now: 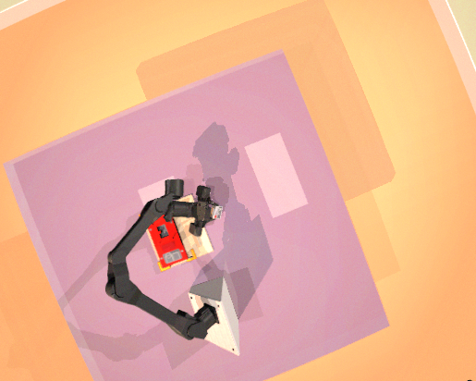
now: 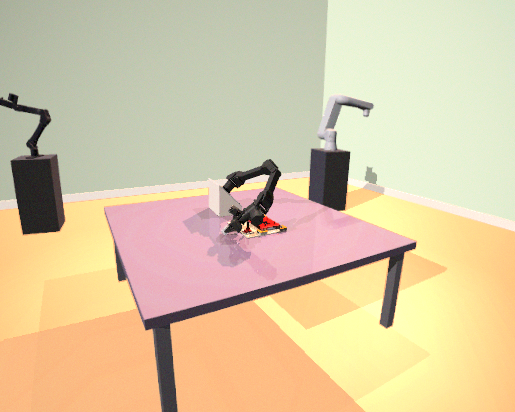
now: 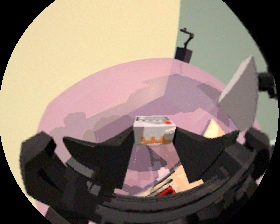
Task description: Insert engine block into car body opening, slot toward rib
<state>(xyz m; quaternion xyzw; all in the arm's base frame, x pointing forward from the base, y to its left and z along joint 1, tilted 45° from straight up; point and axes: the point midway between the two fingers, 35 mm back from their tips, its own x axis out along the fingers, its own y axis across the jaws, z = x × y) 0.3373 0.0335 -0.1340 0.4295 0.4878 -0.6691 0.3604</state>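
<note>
My gripper tip is right at the engine block.
</note>
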